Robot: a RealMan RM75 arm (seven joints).
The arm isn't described. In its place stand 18 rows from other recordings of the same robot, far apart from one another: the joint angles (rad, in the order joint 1, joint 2, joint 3, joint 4, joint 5, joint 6, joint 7), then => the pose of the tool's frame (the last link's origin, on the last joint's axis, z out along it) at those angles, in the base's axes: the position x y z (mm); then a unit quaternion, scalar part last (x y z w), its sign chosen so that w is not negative.
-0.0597 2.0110 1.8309 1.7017 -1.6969 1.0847 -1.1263 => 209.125 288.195 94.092 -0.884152 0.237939 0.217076 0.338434
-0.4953 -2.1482 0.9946 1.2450 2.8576 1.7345 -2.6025 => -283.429 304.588 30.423 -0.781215 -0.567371 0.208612 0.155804
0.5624 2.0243 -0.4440 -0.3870 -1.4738 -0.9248 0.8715 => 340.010 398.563 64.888 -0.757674 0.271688 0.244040 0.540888
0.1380 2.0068 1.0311 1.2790 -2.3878 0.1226 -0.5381 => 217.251 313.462 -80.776 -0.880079 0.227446 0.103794 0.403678
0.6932 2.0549 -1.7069 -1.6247 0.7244 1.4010 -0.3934 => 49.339 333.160 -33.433 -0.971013 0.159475 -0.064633 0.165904
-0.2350 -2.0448 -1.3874 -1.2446 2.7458 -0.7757 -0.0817 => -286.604 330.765 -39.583 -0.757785 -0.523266 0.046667 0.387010
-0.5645 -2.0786 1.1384 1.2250 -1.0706 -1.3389 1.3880 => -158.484 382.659 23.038 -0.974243 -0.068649 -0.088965 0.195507
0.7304 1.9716 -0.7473 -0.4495 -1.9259 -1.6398 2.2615 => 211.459 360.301 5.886 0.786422 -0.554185 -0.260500 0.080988
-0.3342 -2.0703 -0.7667 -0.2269 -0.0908 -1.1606 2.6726 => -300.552 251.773 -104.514 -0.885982 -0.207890 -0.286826 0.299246
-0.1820 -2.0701 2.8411 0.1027 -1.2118 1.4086 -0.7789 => -375.454 220.464 -17.850 -0.605465 -0.441434 -0.444513 0.490873
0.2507 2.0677 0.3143 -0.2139 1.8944 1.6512 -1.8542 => 406.948 210.133 140.127 -0.336708 0.318007 0.654879 0.597188
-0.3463 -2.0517 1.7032 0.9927 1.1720 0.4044 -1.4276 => -216.282 385.562 -36.796 -0.856417 -0.249829 -0.212160 0.398903
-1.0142 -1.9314 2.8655 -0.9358 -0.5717 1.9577 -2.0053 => -185.700 399.514 157.072 -0.843414 -0.374916 -0.358303 0.140392
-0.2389 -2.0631 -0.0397 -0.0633 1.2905 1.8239 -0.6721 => -353.549 222.763 65.186 -0.499187 -0.234158 -0.560293 0.618106
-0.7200 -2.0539 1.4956 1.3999 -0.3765 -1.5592 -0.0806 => -143.893 377.952 9.174 -0.797935 -0.493760 0.159830 0.306522
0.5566 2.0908 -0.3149 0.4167 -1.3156 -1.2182 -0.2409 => 273.468 289.629 -107.723 -0.820279 0.140522 0.239975 0.499808
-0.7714 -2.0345 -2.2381 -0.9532 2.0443 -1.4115 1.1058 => -144.874 416.948 37.450 -0.937140 -0.263498 -0.178948 0.142534
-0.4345 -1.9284 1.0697 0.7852 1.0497 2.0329 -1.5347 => -180.690 286.603 105.641 0.840833 0.039781 0.538892 0.031819
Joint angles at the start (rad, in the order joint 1, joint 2, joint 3, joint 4, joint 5, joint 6, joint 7):
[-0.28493 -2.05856 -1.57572 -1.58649 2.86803 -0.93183 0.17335]
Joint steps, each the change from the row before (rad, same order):
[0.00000 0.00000 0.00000 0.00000 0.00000 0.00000 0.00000]
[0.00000 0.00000 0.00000 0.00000 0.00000 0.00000 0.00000]
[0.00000 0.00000 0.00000 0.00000 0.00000 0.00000 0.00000]
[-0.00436 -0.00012 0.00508 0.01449 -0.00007 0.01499 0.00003]
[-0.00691 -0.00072 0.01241 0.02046 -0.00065 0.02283 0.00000]
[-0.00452 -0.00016 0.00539 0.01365 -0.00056 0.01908 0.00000]
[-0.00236 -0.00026 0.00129 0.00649 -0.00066 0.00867 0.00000]
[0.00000 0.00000 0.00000 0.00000 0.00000 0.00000 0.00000]
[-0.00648 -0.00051 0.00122 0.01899 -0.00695 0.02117 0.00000]
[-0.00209 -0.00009 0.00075 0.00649 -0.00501 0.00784 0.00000]
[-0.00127 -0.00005 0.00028 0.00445 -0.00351 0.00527 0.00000]
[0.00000 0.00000 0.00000 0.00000 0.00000 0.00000 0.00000]
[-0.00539 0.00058 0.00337 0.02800 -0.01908 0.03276 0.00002]
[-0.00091 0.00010 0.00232 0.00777 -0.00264 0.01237 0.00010]
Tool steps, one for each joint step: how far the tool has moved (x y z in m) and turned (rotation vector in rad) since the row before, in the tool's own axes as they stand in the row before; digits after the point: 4 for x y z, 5 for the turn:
[0.0000 0.0000 0.0000 0.00000 0.00000 0.00000]
[0.0000 0.0000 0.0000 0.00000 0.00000 0.00000]
[0.0000 0.0000 0.0000 0.00000 0.00000 0.00000]
[-0.0001 0.0013 0.0026 -0.00208 0.00323 0.00305]
[0.0002 0.0037 0.0040 -0.00690 0.00606 0.00807]
[0.0007 0.0014 0.0025 -0.00190 0.00820 0.00327]
[0.0004 0.0004 0.0011 -0.00066 0.00395 0.00034]
[0.0000 0.0000 0.0000 0.00000 0.00000 0.00000]
[0.0004 0.0010 0.0031 -0.00436 0.00812 -0.00433]
[0.0002 0.0006 0.0011 -0.00337 0.00353 -0.00304]
[0.0001 0.0003 0.0007 -0.00215 0.00223 -0.00242]
[0.0000 0.0000 0.0000 0.00000 0.00000 0.00000]
[-0.0009 0.0015 0.0044 -0.01043 0.01078 -0.01321]
[-0.0002 0.0004 0.0012 -0.00104 0.00516 -0.00115]

